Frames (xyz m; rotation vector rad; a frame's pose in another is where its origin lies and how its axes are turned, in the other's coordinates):
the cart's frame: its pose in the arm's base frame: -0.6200 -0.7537 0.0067 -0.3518 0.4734 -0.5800
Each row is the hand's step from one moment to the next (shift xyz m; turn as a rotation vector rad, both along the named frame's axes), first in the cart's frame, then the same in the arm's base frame.
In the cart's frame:
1: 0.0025 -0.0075 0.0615 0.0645 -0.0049 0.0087
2: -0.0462 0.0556 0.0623 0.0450 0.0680 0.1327
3: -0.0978 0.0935 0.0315 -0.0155 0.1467 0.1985
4: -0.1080 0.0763 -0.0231 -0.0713 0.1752 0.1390
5: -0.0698 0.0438 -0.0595 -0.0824 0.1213 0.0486
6: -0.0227 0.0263 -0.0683 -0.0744 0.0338 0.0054
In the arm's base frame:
1: 0.0304 0.0039 0.0539 0.0498 -0.0406 -0.0115
2: 0.0226 0.0824 0.0425 0.1315 0.0508 0.0662
3: -0.0147 0.1371 0.0167 0.1555 0.1605 0.1060
4: -0.0580 0.1197 -0.0180 0.0962 0.2050 0.0618
5: -0.0630 0.0649 -0.0464 0.0176 0.1529 0.0137
6: -0.0405 0.0216 -0.0613 -0.0371 0.0717 0.0137

